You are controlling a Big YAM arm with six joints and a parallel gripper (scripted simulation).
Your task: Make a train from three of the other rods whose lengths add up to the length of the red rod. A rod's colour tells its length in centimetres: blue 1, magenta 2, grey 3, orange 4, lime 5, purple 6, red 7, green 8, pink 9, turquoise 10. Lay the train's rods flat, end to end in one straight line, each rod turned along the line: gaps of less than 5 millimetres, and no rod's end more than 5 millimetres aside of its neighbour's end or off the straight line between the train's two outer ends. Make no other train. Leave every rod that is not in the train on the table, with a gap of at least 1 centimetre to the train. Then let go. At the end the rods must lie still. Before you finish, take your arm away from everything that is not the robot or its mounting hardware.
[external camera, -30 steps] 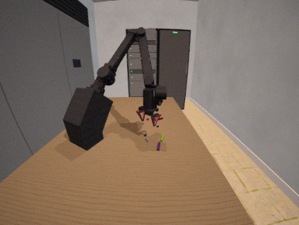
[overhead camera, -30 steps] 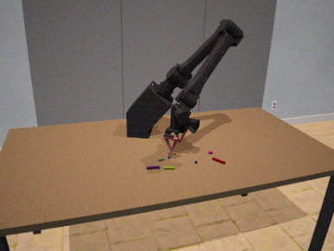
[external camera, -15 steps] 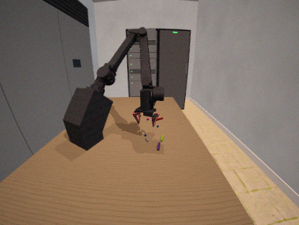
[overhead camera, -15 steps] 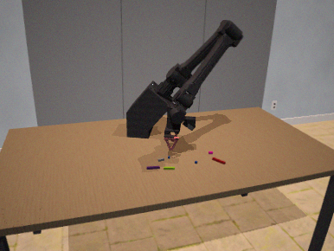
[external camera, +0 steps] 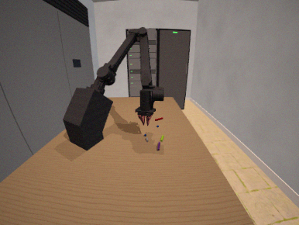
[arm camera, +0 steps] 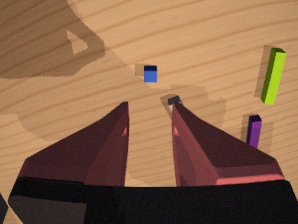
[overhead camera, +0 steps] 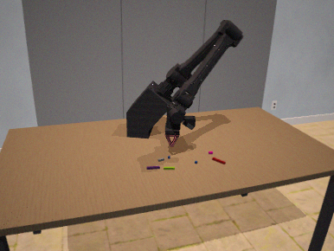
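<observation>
Right now my hand is 10 mm short of the grey rod, 50 mm to the left of it and 70 mm above it. The rest, counted from my hand: magenta rod (10 mm ahead, 210 mm to the left, 70 mm below); purple rod (70 mm ahead, 110 mm to the right, 70 mm below); lime rod (100 mm ahead, 40 mm to the right, 70 mm below).
</observation>
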